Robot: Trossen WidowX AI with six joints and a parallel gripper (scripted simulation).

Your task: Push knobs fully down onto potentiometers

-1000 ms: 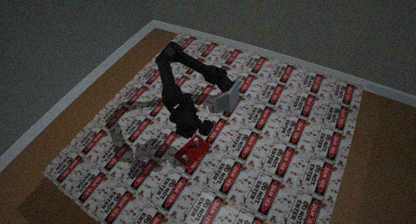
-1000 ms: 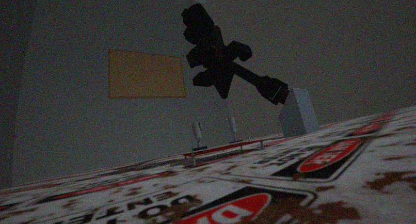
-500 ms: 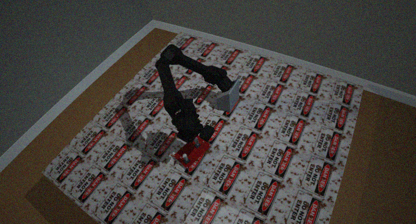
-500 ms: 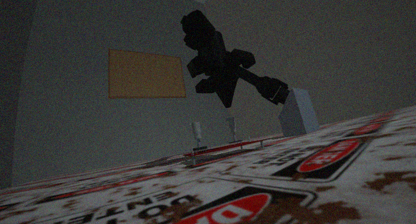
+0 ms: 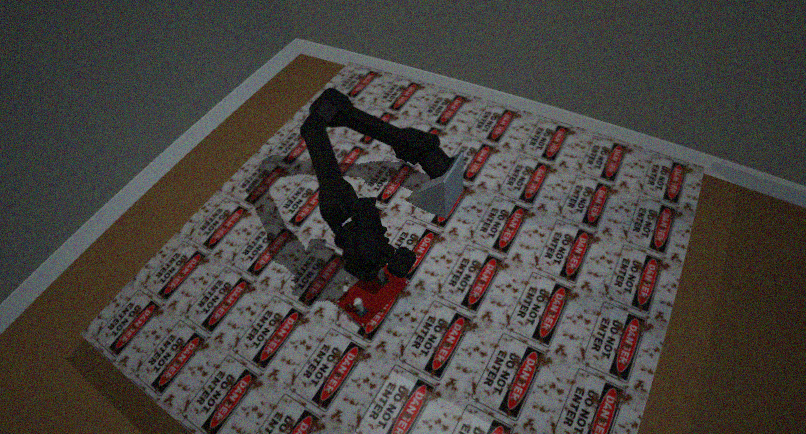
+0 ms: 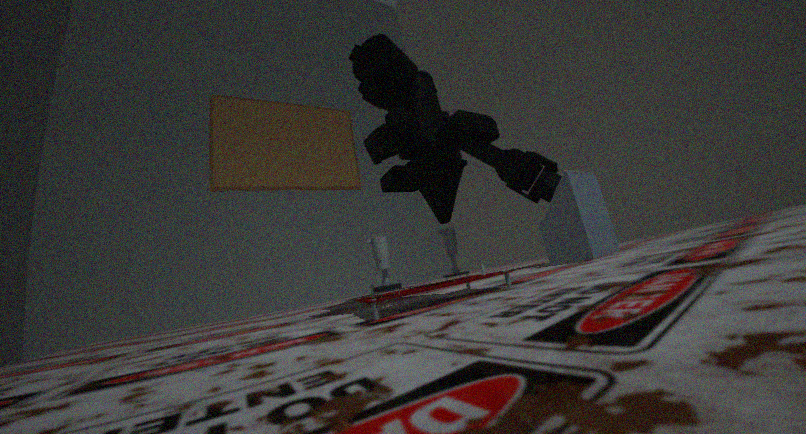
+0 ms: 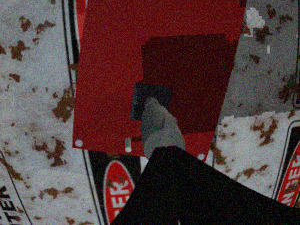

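My gripper tip is 90 mm short of the knob and 20 mm above it.
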